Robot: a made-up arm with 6 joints.
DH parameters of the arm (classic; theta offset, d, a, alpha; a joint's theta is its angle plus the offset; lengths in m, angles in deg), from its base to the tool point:
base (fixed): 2.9 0 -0.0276 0
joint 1: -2.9 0.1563 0.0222 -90
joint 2: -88.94 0 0.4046 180
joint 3: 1.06 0.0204 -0.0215 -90
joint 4: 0 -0.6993 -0.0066 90
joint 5: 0 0.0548 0.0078 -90
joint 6: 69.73 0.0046 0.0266 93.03
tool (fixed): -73.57 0.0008 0 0
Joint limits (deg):
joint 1: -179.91..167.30
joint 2: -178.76..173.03
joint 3: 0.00..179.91
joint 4: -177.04..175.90
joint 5: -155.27..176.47
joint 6: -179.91..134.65
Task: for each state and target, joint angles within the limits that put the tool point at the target. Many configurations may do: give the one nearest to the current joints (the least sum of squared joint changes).
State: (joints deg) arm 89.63 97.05 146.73 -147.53 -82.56 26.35
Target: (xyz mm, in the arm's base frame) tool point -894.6 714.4 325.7
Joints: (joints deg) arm 140.22 87.98 104.09 -145.66 -86.48 3.31
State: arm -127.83 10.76 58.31 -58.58 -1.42 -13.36
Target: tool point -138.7 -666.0 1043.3
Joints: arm -94.99 26.63 78.88 -59.08 -13.90 -15.34
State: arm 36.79 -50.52 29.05 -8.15 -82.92 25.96
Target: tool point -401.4 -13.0 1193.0
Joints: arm -5.77 -32.22 74.80 -7.55 -86.80 6.40
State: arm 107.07 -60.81 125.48 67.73 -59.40 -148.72
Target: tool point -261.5 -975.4 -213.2
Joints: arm 73.95 -93.26 112.06 69.48 -62.27 -142.05
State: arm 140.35 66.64 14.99 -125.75 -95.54 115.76
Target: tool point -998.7 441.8 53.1
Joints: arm 154.72 74.49 62.71 -127.72 -97.55 116.08
